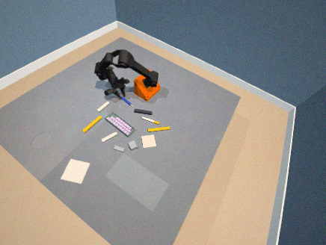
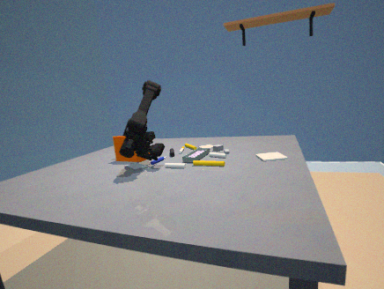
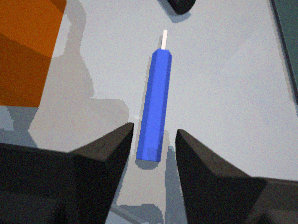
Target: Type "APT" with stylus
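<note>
Right now the blue stylus is 6 cm to the left of my gripper tip and 1 cm below it. From my gripper tip the other things lie so: grey tile 8 cm to the right, 5 cm behind, 1 cm below; stylus tip 9 cm to the left, 1 cm below; dark bar 18 cm to the left, 2 cm behind, 1 cm below.
</note>
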